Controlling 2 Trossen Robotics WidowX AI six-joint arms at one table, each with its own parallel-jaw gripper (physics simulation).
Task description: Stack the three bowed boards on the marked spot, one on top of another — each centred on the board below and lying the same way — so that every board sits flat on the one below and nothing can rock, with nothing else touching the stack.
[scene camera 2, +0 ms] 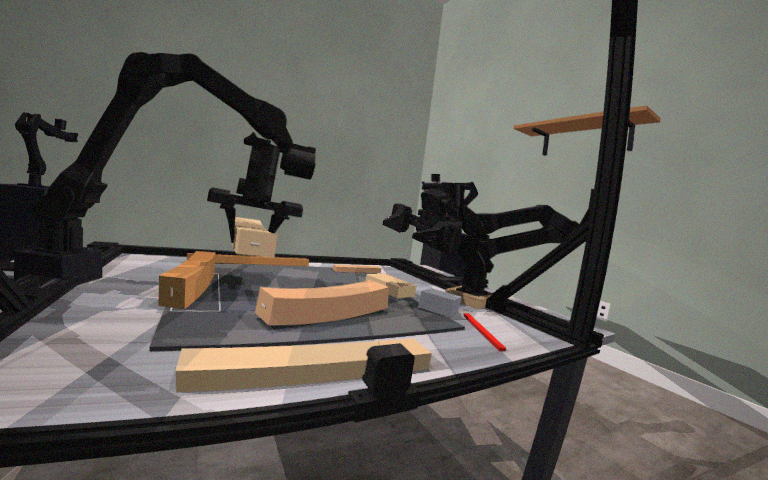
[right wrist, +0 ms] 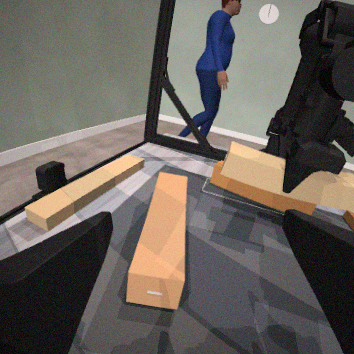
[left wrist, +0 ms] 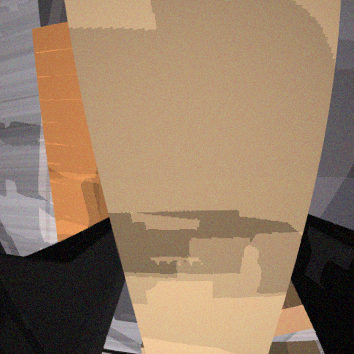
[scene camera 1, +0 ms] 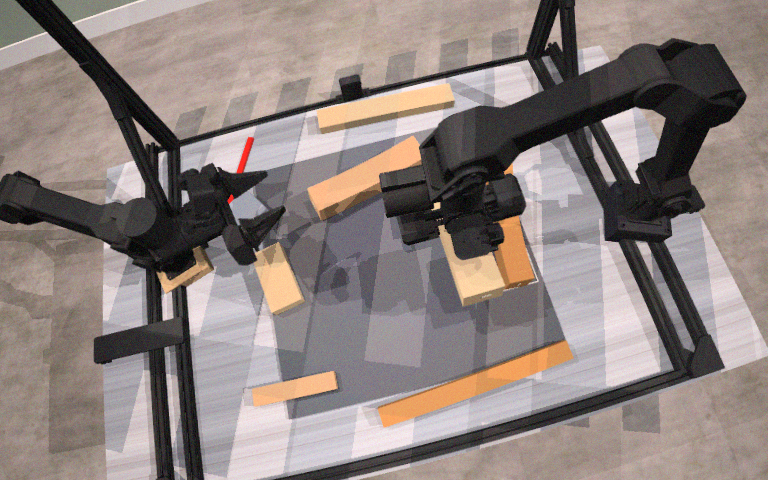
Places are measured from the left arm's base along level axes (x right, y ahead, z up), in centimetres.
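Pixels of known places: left gripper, fingertip midpoint: [right wrist: 282, 182] [left wrist: 202, 212]; right gripper, fingertip midpoint: [scene camera 2: 397, 228] [right wrist: 198, 219] [scene camera 1: 275, 189]; left arm's base, link origin: [scene camera 2: 60, 249] [right wrist: 271, 154] [scene camera 1: 643, 207]; right arm's base, link origin: [scene camera 2: 472, 291] [scene camera 1: 177, 259].
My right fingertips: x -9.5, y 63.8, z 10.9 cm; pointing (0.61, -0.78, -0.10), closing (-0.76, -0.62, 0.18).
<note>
For each thing: its top centre in the pictures, then the offset to it from my right fingertips.
- dark orange bowed board, top centre: [left wrist: 65, 194] [scene camera 1: 510, 215] [scene camera 2: 191, 262] [right wrist: 264, 177] dx +4.9, dy -39.4, dz -10.9 cm
- pale yellow bowed board, top centre: [left wrist: 206, 272] [scene camera 1: 460, 220] [right wrist: 296, 160] [scene camera 2: 251, 222] dx -0.8, dy -30.0, dz -2.5 cm
- peach bowed board, top centre: [left wrist: 311, 323] [right wrist: 167, 206] [scene camera 2: 329, 287] [scene camera 1: 368, 171] dx +11.0, dy -12.2, dz -10.9 cm
- pale beam, top centre: [scene camera 2: 316, 353] [right wrist: 98, 176] [scene camera 1: 385, 104] dx +29.7, dy -12.4, dz -14.2 cm
- long orange strip, top centre: [scene camera 1: 477, 383] [scene camera 2: 251, 255] dx -24.6, dy -36.1, dz -13.8 cm
- small peach strip, top centre: [scene camera 1: 293, 389] [scene camera 2: 357, 266] dx -30.2, dy -5.6, dz -14.4 cm
- pale block, top centre: [scene camera 1: 275, 276] [scene camera 2: 390, 279] dx -11.3, dy +1.9, dz -13.3 cm
- grey block, top centre: [scene camera 1: 243, 208] [scene camera 2: 441, 291] dx +0.9, dy +11.3, dz -12.1 cm
- red stick, top centre: [scene camera 2: 482, 328] [scene camera 1: 239, 171] dx +11.2, dy +17.0, dz -16.0 cm
The dark orange bowed board [scene camera 1: 518, 257] [scene camera 2: 189, 283] [left wrist: 65, 125] [right wrist: 250, 189] lies on the marked spot, whose white outline [scene camera 1: 536, 274] [scene camera 2: 219, 294] shows beside it. My left gripper [scene camera 2: 253, 232] [left wrist: 202, 212] is shut on the pale yellow bowed board [scene camera 1: 472, 278] [scene camera 2: 254, 243] [right wrist: 255, 165], holding it raised. In scene camera 1 this board overlaps the orange board's left side. The left fingertips are hidden there. The peach bowed board [scene camera 1: 362, 181] [scene camera 2: 322, 304] [right wrist: 160, 230] lies on the dark mat. My right gripper [scene camera 1: 274, 191] [right wrist: 198, 219] is open and empty, above the table.
A pale beam [scene camera 1: 385, 107] [scene camera 2: 283, 362] lies along one edge, a long orange strip [scene camera 1: 475, 384] opposite. A small peach strip [scene camera 1: 294, 388], pale block [scene camera 1: 280, 278], grey block [scene camera 2: 438, 302] and red stick [scene camera 1: 244, 155] [scene camera 2: 484, 332] also lie out. Another pale piece [scene camera 2: 472, 300] is beneath the right arm.
</note>
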